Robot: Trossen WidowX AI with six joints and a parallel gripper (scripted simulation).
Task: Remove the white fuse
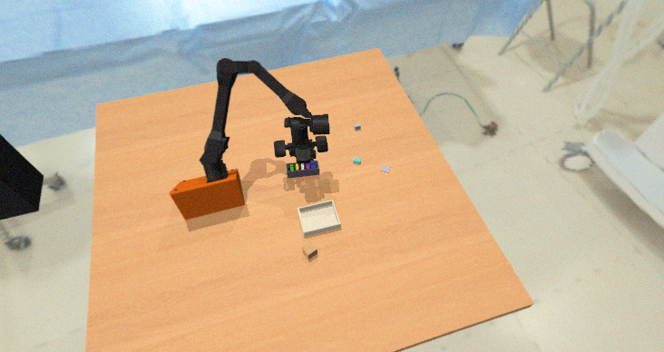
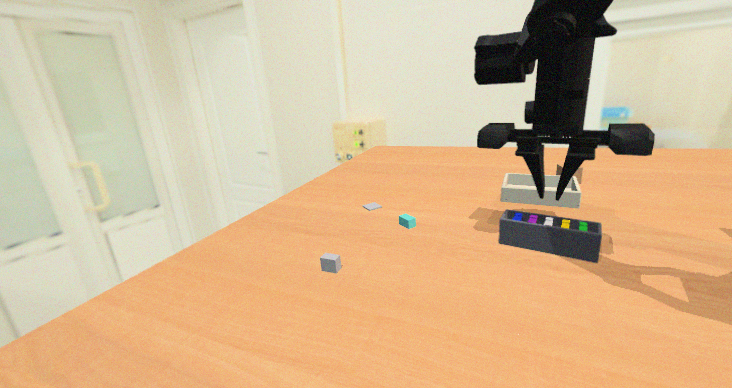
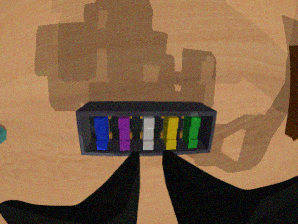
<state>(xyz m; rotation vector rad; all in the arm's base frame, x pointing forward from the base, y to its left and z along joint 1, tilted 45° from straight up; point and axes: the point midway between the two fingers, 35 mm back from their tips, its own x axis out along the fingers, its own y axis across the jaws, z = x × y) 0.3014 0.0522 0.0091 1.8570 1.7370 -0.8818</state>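
Right now the white fuse is 50 mm below my gripper tip. Round my gripper tip: purple fuse: 50 mm below, 20 mm ahead; blue fuse: 50 mm below, 40 mm ahead, 10 mm to the right; yellow fuse: 50 mm below, 20 mm behind.
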